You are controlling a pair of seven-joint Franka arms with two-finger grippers.
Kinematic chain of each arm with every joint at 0, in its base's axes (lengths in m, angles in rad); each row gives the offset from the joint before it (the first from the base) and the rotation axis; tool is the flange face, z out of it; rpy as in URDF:
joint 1: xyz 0 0 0.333 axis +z
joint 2: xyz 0 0 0 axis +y
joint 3: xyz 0 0 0.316 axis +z
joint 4: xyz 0.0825 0 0 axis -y
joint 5: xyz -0.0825 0 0.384 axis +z
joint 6: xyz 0 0 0 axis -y
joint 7: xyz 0.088 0 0 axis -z
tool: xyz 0 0 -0.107 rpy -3.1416 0 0
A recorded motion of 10 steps. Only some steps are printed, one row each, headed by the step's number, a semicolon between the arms.
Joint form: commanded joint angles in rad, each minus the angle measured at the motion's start. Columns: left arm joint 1, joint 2, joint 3, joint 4, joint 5, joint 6, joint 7; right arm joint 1, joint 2, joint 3, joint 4, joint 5, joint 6, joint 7.
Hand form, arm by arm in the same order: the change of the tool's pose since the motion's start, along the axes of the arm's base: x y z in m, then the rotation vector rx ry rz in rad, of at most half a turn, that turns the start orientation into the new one. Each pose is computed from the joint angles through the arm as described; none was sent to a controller.
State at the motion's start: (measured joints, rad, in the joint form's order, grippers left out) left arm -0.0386 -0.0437 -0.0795 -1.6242 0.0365 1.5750 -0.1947; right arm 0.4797 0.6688 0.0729 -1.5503 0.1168 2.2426 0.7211
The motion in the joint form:
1: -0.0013 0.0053 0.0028 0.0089 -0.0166 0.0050 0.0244; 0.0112 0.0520 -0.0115 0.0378 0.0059 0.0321 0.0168
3: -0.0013 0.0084 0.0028 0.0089 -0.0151 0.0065 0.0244; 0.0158 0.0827 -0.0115 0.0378 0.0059 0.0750 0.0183
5: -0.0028 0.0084 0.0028 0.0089 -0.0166 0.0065 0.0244; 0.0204 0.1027 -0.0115 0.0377 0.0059 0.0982 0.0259
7: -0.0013 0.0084 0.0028 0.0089 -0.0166 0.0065 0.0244; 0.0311 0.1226 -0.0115 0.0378 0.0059 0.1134 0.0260
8: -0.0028 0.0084 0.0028 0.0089 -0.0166 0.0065 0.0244; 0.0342 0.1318 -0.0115 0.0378 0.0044 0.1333 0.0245
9: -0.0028 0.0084 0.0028 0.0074 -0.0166 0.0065 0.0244; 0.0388 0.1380 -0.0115 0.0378 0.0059 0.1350 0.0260
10: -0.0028 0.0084 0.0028 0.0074 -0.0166 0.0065 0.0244; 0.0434 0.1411 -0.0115 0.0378 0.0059 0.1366 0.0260
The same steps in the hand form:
1: 0.0022 -0.0011 0.0017 -0.0180 -0.0058 -0.0229; 0.0080 0.0048 -0.0175 0.0061 -0.0135 -0.0239
3: 0.0033 -0.0010 0.0002 -0.0165 -0.0043 -0.0230; 0.0078 0.0077 -0.0356 0.0105 -0.0243 -0.0266
5: 0.0032 -0.0020 0.0002 -0.0180 -0.0042 -0.0245; 0.0063 0.0102 -0.0478 0.0110 -0.0262 -0.0327
7: 0.0033 -0.0012 0.0002 -0.0180 -0.0042 -0.0230; 0.0015 0.0160 -0.0606 0.0083 -0.0223 -0.0241
8: 0.0032 -0.0020 0.0002 -0.0180 -0.0042 -0.0245; 0.0011 0.0180 -0.0654 0.0120 -0.0326 -0.0212
9: 0.0031 -0.0020 -0.0005 -0.0179 -0.0027 -0.0244; -0.0013 0.0204 -0.0697 0.0106 -0.0279 -0.0193
10: 0.0031 -0.0020 -0.0005 -0.0179 -0.0027 -0.0244; -0.0033 0.0230 -0.0717 0.0098 -0.0266 -0.0149

